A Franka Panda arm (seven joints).
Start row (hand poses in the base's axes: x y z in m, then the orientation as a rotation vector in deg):
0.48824 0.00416 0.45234 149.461 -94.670 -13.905
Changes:
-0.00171 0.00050 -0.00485 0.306 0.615 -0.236
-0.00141 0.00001 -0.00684 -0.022 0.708 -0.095
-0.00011 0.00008 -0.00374 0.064 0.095 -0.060
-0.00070 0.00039 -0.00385 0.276 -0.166 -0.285
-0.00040 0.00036 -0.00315 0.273 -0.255 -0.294
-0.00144 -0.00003 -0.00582 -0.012 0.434 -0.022
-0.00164 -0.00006 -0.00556 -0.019 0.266 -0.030
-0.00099 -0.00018 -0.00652 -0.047 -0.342 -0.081
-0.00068 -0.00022 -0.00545 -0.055 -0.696 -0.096
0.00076 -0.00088 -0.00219 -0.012 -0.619 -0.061
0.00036 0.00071 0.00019 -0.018 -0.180 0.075
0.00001 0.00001 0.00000 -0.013 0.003 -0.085
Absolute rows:
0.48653 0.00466 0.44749 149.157 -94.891 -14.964
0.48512 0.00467 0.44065 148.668 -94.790 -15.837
0.48501 0.00475 0.43691 148.614 -94.859 -16.016
0.48431 0.00514 0.43306 148.691 -95.375 -16.071
0.48391 0.00550 0.42991 148.808 -95.931 -16.012
0.48247 0.00547 0.42409 148.531 -95.821 -16.544
0.48083 0.00541 0.41853 148.340 -95.772 -16.859
0.47984 0.00523 0.41201 148.444 -95.975 -16.393
0.47916 0.00501 0.40656 148.733 -96.307 -15.477
0.47992 0.00413 0.40437 149.032 -96.579 -14.692
0.48028 0.00484 0.40456 149.180 -96.528 -14.447
0.48029 0.00485 0.40456 149.103 -96.637 -14.442

